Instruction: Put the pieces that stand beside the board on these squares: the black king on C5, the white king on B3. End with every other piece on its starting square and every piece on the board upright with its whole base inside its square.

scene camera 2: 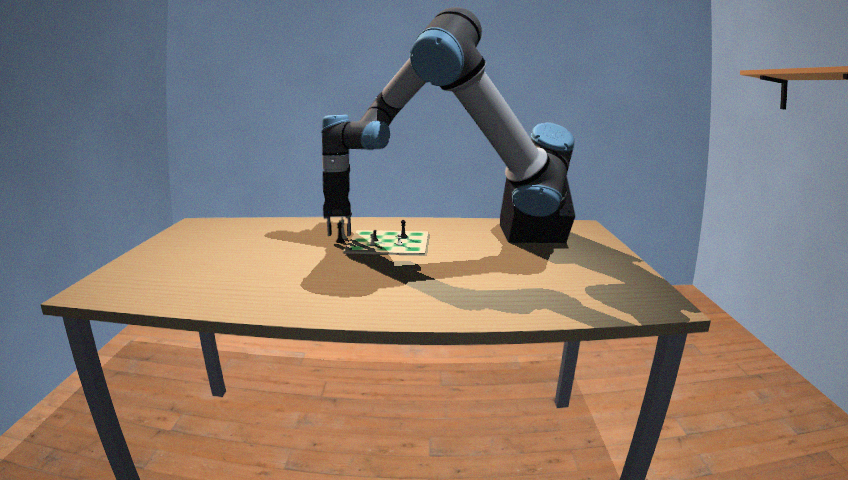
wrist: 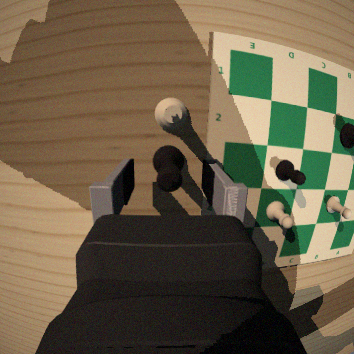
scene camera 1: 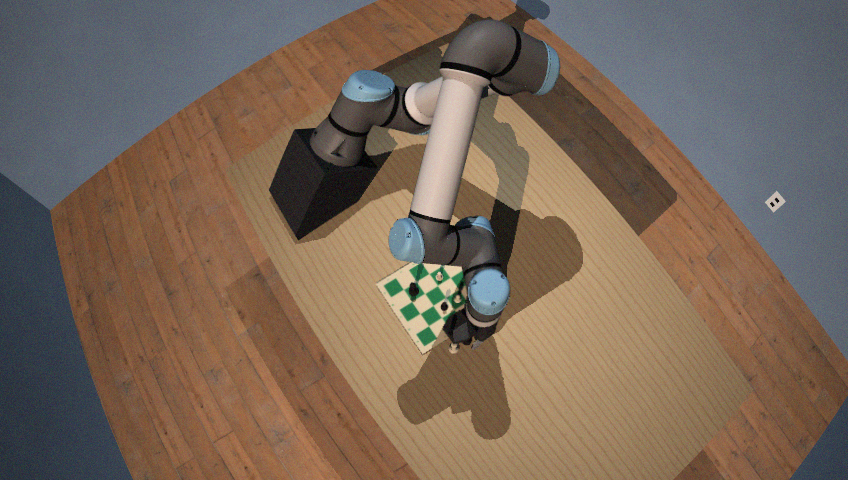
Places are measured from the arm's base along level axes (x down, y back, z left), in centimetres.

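Pixels of known places: gripper, fingertip midpoint: point(scene camera 2: 339, 235) point(wrist: 167, 173); arm's base, link origin: point(scene camera 1: 335, 147).
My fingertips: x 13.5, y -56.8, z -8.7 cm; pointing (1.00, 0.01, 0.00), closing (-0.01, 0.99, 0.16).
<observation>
Ahead of a thing's pixels: the offset from my fingertips to its top centre. "pt": to the spot under its first point.
The black king {dx -4.3, dy +0.1, dz -0.5 cm} point(scene camera 2: 340, 228) point(wrist: 168, 160) stands upright beside the board {dx +1.5, dy +13.8, dz +2.3 cm} point(scene camera 1: 392, 300) point(scene camera 2: 423, 243) point(wrist: 290, 80), off its E side. My gripper point(scene camera 2: 339, 224) point(wrist: 167, 173) is open and points down, with its fingertips low on either side of the black king's upper part; nothing is gripped. The white king {dx -4.3, dy +0.9, dz -4.2 cm} point(scene camera 1: 454, 347) point(wrist: 171, 114) stands upright close by the black king, outside the fingers. Square C5 {pt dx +1.5, dy +12.7, dz +10.0 cm} point(wrist: 300, 241) is green and bears no piece; square B3 {pt dx +1.5, dy +17.7, dz +2.9 cm} point(wrist: 341, 170) is light and bears no piece. The black king is hidden by the arm in scene camera 1.
On the board stand a black pawn {dx -1.7, dy +10.2, dz +1.7 cm} point(scene camera 1: 443, 306) point(scene camera 2: 374, 236) point(wrist: 285, 170) on D3, a white pawn {dx -1.7, dy +9.2, dz +5.4 cm} point(scene camera 1: 457, 298) point(wrist: 275, 210) on D4, another white pawn {dx -1.7, dy +16.6, dz +6.4 cm} point(scene camera 1: 439, 275) point(wrist: 333, 203) on B4 and a taller black piece {dx -3.8, dy +18.5, dz -0.7 cm} point(scene camera 1: 414, 289) point(scene camera 2: 403, 228) point(wrist: 347, 135) on B2.
</observation>
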